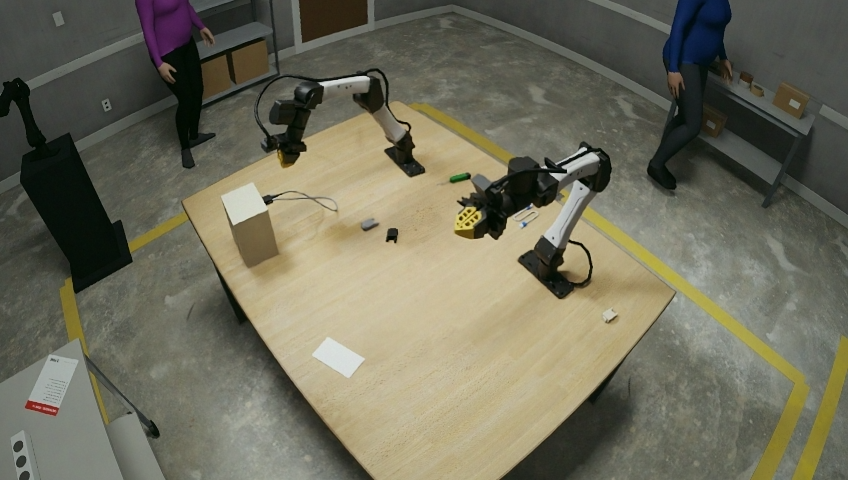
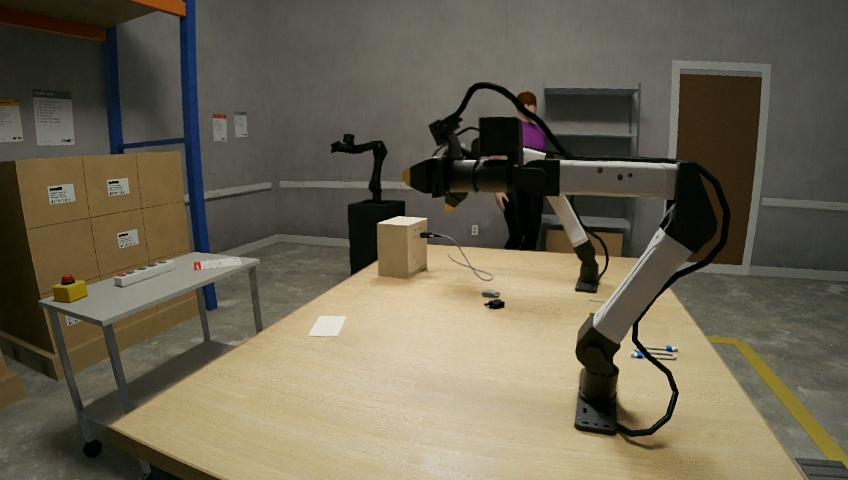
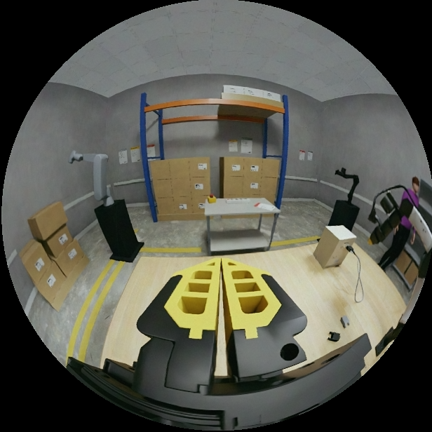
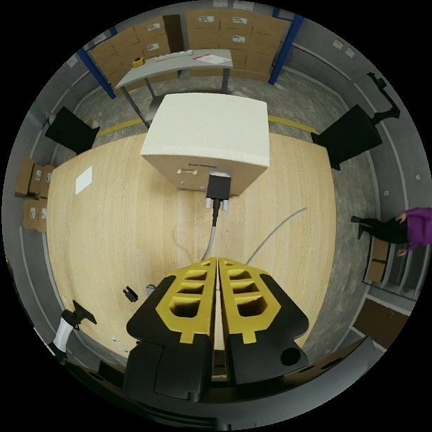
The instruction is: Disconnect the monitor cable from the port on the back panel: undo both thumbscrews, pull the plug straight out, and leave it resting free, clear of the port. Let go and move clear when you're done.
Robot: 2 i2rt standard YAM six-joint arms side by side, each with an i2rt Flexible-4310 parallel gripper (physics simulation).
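Pixels of known places: left gripper, between the fingertips: (image 1: 454, 231) (image 2: 402, 176); right gripper, between the fingertips: (image 1: 283, 168) (image 2: 447, 211); left arm's base, origin of its link: (image 1: 545, 274) (image 2: 596, 400); right arm's base, origin of its link: (image 1: 404, 161) (image 2: 588, 283).
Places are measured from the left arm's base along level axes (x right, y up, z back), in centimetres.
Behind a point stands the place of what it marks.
The beige box (image 1: 255, 237) @[x 54.4, y 10.7, z -69.4 cm] (image 2: 397, 249) @[x 54.4, y 10.3, z -67.2 cm] (image 3: 328, 246) (image 4: 210, 125) stands upright on the table. The black plug (image 1: 268, 199) @[x 63.4, y 14.9, z -60.2 cm] (image 2: 425, 234) @[x 63.0, y 14.4, z -60.3 cm] (image 3: 349, 248) (image 4: 219, 186) is at the port on its back panel, with a light metal edge between them. Two pale thumbscrews, the left one (image 4: 208, 202) and the right one (image 4: 225, 205), flank the grey cable, which loops over the table. My right gripper (image 1: 286, 159) @[x 65.0, y 22.9, z -52.7 cm] (image 2: 449, 208) @[x 65.0, y 22.9, z -52.7 cm] (image 4: 217, 262) is shut and empty, tilted downward, above and back from the plug. My left gripper (image 1: 459, 227) @[x 0.0, y 39.3, z -38.6 cm] (image 2: 405, 177) @[x 0.0, y 39.3, z -38.6 cm] (image 3: 220, 262) is shut and empty, high over the table, away from the box.
A grey connector (image 1: 368, 224) @[x 47.5, y 1.6, z -33.1 cm] (image 2: 490, 293) @[x 46.8, y 1.4, z -32.3 cm] (image 3: 345, 321) and a black connector (image 1: 392, 235) @[x 39.0, y 1.6, z -29.6 cm] (image 2: 494, 303) @[x 38.5, y 1.6, z -29.1 cm] (image 3: 334, 336) lie near mid-table. A green screwdriver (image 1: 460, 177) @[x 49.8, y 1.8, z 6.0 cm], a white card (image 1: 338, 356) @[x 10.6, y 0.2, z -65.6 cm] (image 2: 327, 325) @[x 10.4, y 0.2, z -66.0 cm], a blue-ended cable (image 2: 654, 352) @[x 22.5, y 0.4, z 13.0 cm] and a small pale part (image 1: 609, 315) @[x -24.9, y 1.6, z 4.0 cm] also lie there.
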